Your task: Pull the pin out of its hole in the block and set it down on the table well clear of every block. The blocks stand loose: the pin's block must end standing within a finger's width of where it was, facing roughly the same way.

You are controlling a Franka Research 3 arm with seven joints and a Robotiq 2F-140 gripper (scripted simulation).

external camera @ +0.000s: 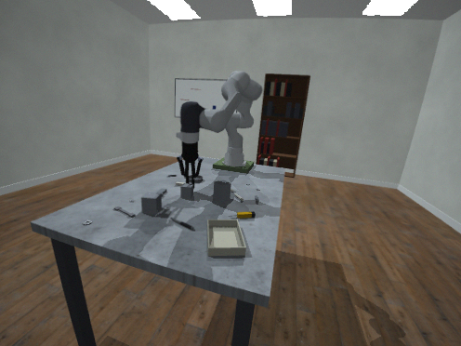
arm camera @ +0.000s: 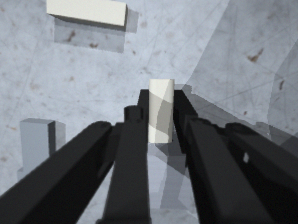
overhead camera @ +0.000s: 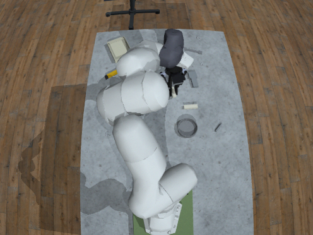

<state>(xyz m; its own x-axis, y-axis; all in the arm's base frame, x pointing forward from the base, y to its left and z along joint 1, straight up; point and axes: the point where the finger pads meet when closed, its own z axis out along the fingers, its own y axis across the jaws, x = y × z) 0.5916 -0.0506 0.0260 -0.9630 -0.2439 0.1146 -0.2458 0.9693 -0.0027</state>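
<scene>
The grey block is 5 cm ahead of my hand, 1 cm to the left of it and 3 cm below it. Also, from my hand: cream piece: 7 cm behind, 9 cm to the right, 5 cm below; wrench: 32 cm ahead, 13 cm to the right, 5 cm below; grey cup: 19 cm behind, 7 cm to the right, 5 cm below.
</scene>
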